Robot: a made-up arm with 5 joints. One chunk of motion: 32 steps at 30 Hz.
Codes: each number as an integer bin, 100 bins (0 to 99) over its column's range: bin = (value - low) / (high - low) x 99, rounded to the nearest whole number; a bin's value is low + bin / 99 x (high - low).
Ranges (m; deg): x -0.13..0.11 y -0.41..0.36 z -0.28..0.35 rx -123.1..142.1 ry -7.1..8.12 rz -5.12..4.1
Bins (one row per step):
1: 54 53 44 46 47 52
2: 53 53 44 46 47 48
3: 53 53 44 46 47 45
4: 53 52 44 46 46 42
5: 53 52 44 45 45 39
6: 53 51 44 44 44 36
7: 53 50 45 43 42 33
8: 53 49 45 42 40 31
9: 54 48 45 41 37 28
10: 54 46 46 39 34 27
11: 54 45 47 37 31 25
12: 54 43 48 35 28 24
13: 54 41 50 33 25 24
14: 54 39 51 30 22 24
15: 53 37 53 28 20 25
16: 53 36 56 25 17 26
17: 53 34 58 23 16 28
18: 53 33 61 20 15 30
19: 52 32 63 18 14 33
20: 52 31 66 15 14 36
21: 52 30 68 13 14 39
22: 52 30 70 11 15 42
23: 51 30 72 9 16 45
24: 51 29 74 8 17 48
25: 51 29 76 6 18 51
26: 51 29 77 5 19 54
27: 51 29 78 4 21 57
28: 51 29 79 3 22 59
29: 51 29 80 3 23 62
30: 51 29 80 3 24 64
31: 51 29 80 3 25 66
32: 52 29 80 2 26 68
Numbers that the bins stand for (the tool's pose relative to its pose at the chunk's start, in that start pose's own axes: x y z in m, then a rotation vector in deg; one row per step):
1: 0.0009 0.0022 0.0000 0.12 0.13 -0.28
2: -0.0015 0.0022 0.0000 0.12 0.13 -0.65
3: -0.0015 0.0022 0.0000 0.12 0.13 -0.93
4: -0.0015 -0.0056 0.0000 0.12 -0.03 -1.21
5: -0.0015 -0.0056 0.0000 -2.55 -0.18 -1.49
6: -0.0015 -0.0133 0.0000 -5.23 -0.34 -1.77
7: -0.0015 -0.0211 0.0064 -7.91 -0.64 -2.05
8: -0.0015 -0.0289 0.0064 -10.59 -0.95 -2.23
9: 0.0009 -0.0367 0.0064 -13.27 -1.41 -2.51
10: 0.0009 -0.0522 0.0127 -18.63 -1.87 -2.61
11: 0.0009 -0.0600 0.0191 -23.98 -2.33 -2.79
12: 0.0009 -0.0756 0.0255 -29.34 -2.80 -2.88
13: 0.0009 -0.0911 0.0382 -34.70 -3.26 -2.88
14: 0.0009 -0.1067 0.0445 -42.74 -3.72 -2.88
15: -0.0015 -0.1222 0.0573 -48.09 -4.03 -2.79
16: -0.0015 -0.1300 0.0764 -56.13 -4.49 -2.70
17: -0.0015 -0.1456 0.0891 -61.49 -4.64 -2.51
18: -0.0015 -0.1533 0.1082 -69.52 -4.79 -2.33
19: -0.0039 -0.1611 0.1209 -74.88 -4.95 -2.05
20: -0.0039 -0.1689 0.1400 -82.92 -4.95 -1.77
21: -0.0039 -0.1767 0.1527 -88.28 -4.95 -1.49
22: -0.0039 -0.1767 0.1655 -93.63 -4.79 -1.21
23: -0.0064 -0.1767 0.1782 -98.99 -4.64 -0.93
24: -0.0064 -0.1844 0.1909 -101.67 -4.49 -0.65
25: -0.0064 -0.1844 0.2036 -107.03 -4.33 -0.37
26: -0.0064 -0.1844 0.2100 -109.71 -4.18 -0.09
27: -0.0064 -0.1844 0.2164 -112.38 -3.87 0.19
28: -0.0064 -0.1844 0.2227 -115.06 -3.72 0.37
29: -0.0064 -0.1844 0.2291 -115.06 -3.56 0.65
30: -0.0064 -0.1844 0.2291 -115.06 -3.41 0.84
31: -0.0064 -0.1844 0.2291 -115.06 -3.26 1.03
32: -0.0039 -0.1844 0.2291 -117.74 -3.10 1.21

